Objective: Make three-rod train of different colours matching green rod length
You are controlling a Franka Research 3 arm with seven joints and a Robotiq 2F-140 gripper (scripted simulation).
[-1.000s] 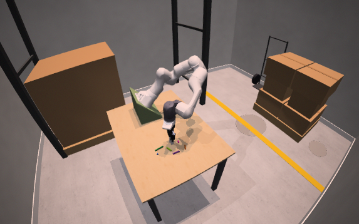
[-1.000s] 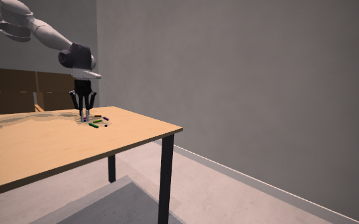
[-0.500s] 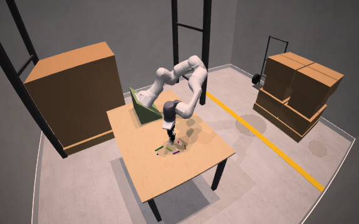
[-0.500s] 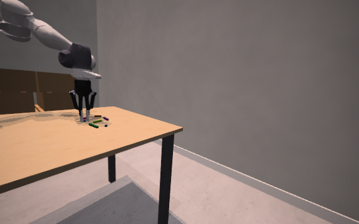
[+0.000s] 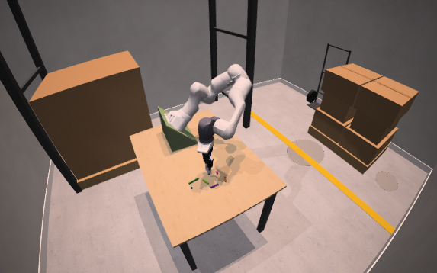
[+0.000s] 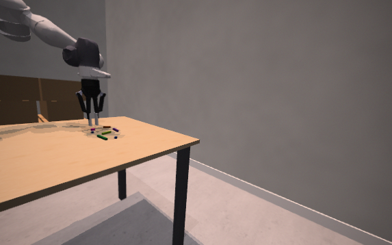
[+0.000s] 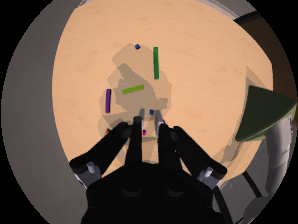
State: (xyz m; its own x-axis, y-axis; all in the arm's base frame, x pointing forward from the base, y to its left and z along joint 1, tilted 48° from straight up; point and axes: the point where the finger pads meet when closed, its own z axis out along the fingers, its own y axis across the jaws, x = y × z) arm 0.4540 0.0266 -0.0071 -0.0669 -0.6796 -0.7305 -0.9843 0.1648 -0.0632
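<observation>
Right now the magenta rod is 20 mm ahead of my hand, 60 mm to the left of it and 70 mm below it. Round my hand: lime rod (40 mm ahead, 50 mm to the right, 70 mm below); then purple rod (100 mm ahead, 20 mm to the right, 70 mm below); then green rod (10 mm behind, 120 mm to the right, 70 mm below).
</observation>
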